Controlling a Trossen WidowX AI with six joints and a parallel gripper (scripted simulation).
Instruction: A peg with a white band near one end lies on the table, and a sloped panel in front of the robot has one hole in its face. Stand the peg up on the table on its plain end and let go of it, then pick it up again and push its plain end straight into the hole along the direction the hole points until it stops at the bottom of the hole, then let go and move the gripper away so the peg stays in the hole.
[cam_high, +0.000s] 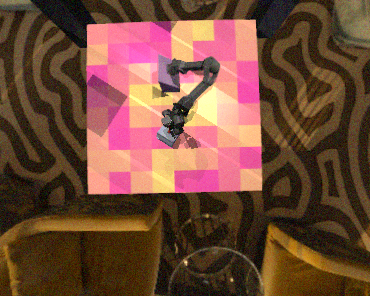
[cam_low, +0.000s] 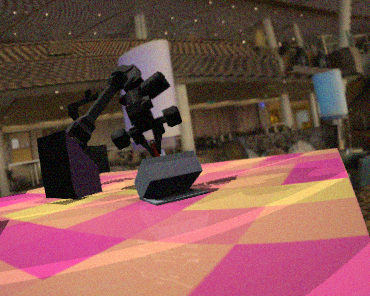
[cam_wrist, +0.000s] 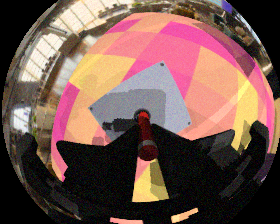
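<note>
Now: the grey sloped panel 5 cm below my gripper tip, 3 cm ahead of it and 2 cm to the right of it. Also, from my gripper tip: red peg (1 cm to the left, 1 cm behind, 1 cm above).
</note>
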